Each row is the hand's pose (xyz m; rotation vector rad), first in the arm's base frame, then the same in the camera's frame.
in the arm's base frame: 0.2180 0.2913 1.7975 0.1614 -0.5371 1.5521
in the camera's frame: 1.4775 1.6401 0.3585 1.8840 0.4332 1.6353
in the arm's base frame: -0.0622 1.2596 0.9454 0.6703 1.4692 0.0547
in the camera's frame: 0.4409 1.8205 1.1554 -0.2701 -2.9682 -0.7034
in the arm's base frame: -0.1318 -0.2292 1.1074 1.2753 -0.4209 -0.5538
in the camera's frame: 0.9780 0.8942 0.1061 1.0263 1.4609 -0.6402
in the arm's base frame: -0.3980 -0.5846 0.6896 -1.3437 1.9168 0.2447
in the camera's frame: 0.6911 0.3769 -0.0416 1.4173 -1.4227 -1.9835
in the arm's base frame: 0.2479 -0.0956 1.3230 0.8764 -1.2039 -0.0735
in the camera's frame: 1.1149 1.3134 -0.0124 1.3037 0.5983 -0.2045
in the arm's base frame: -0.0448 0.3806 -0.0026 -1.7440 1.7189 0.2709
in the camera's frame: -0.2527 1.0709 0.3625 1.6316 -1.0256 -2.2017
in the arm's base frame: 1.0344 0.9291 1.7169 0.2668 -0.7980 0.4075
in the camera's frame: 1.1597 2.6274 0.2958 1.1869 0.7223 0.7057
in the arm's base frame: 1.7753 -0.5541 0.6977 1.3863 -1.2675 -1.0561
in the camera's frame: 0.4788 2.0365 -1.4290 0.8732 0.6137 -1.2342
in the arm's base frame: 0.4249 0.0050 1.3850 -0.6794 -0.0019 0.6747
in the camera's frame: 1.1320 1.5232 -0.0439 0.4152 0.8780 1.8352
